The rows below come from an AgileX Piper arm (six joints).
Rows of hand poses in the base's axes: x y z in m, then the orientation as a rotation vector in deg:
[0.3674, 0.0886, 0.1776, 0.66, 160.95, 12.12]
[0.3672, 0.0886, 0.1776, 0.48, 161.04, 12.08]
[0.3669, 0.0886, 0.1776, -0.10, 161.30, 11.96]
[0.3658, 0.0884, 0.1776, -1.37, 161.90, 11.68]
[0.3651, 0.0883, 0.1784, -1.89, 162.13, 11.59]
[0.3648, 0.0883, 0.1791, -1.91, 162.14, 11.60]
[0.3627, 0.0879, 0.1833, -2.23, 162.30, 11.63]
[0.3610, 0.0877, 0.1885, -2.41, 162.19, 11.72]
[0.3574, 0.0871, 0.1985, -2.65, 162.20, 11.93]
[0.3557, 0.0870, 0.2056, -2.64, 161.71, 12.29]
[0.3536, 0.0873, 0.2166, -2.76, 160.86, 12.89]
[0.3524, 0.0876, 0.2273, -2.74, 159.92, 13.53]
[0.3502, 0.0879, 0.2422, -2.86, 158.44, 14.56]
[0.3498, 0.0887, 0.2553, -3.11, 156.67, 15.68]
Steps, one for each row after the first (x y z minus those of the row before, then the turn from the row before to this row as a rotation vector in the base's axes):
[-0.0002, 0.0000, 0.0000, -0.05, 0.08, 0.13]
[-0.0003, 0.0000, 0.0000, -0.16, 0.22, 0.40]
[-0.0011, -0.0002, 0.0000, -0.36, 0.52, 0.88]
[-0.0007, -0.0001, 0.0008, -0.13, 0.20, 0.36]
[-0.0003, 0.0000, 0.0007, 0.00, 0.01, 0.02]
[-0.0021, -0.0004, 0.0042, -0.02, 0.15, 0.23]
[-0.0017, -0.0002, 0.0052, 0.05, -0.11, 0.13]
[-0.0036, -0.0006, 0.0100, 0.12, 0.02, 0.19]
[-0.0017, -0.0001, 0.0071, 0.28, -0.46, 0.01]
[-0.0021, 0.0003, 0.0110, 0.46, -0.80, 0.10]
[-0.0012, 0.0003, 0.0107, 0.51, -0.88, 0.01]
[-0.0022, 0.0003, 0.0149, 0.81, -1.38, 0.12]
[-0.0004, 0.0008, 0.0131, 0.89, -1.66, 0.21]

